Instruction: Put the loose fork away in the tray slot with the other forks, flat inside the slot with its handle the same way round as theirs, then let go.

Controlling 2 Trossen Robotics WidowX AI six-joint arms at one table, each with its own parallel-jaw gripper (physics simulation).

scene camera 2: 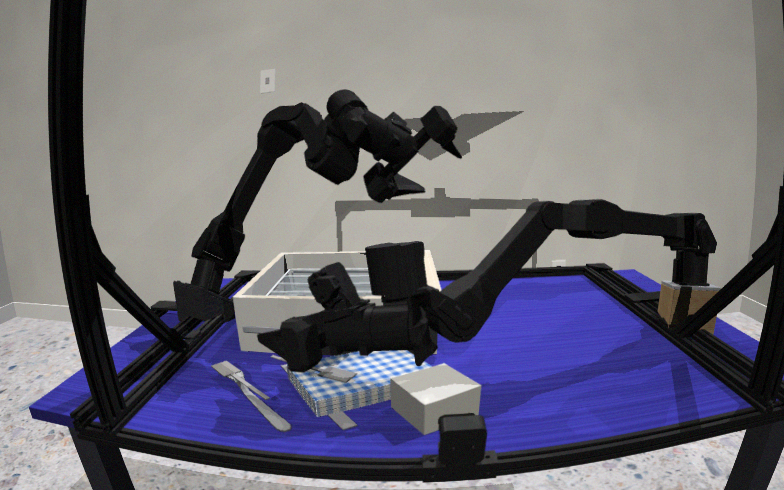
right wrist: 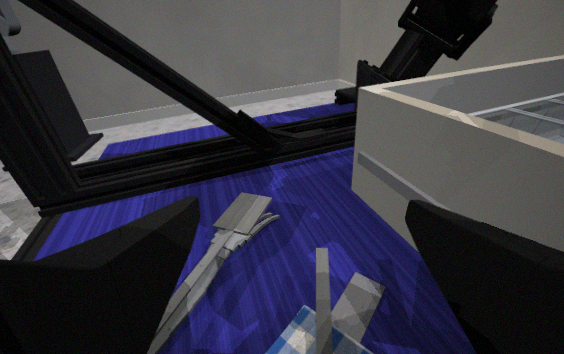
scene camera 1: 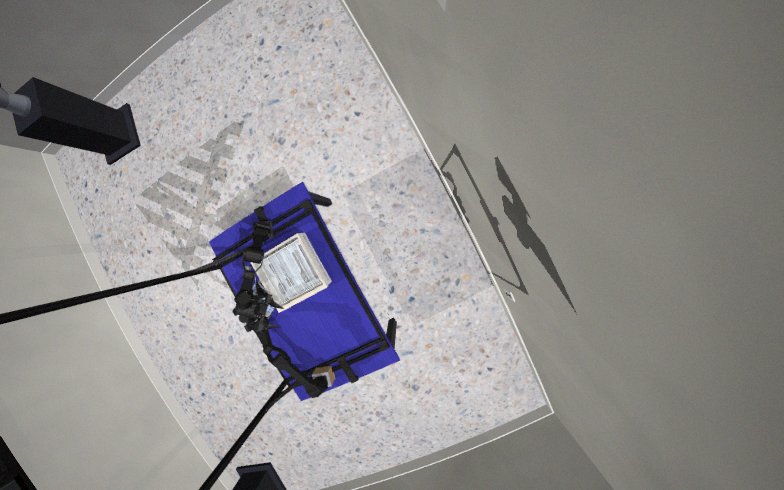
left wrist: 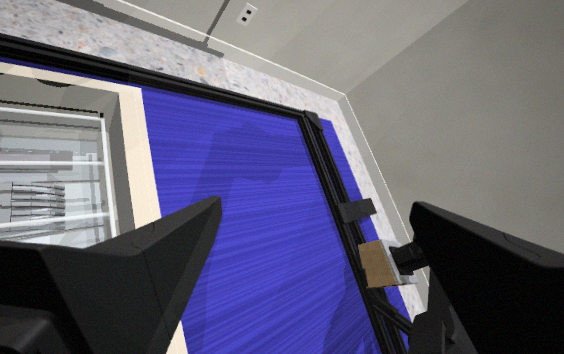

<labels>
same spot on cutlery tray: (right wrist: 532,116) = (scene camera 2: 282,292)
</labels>
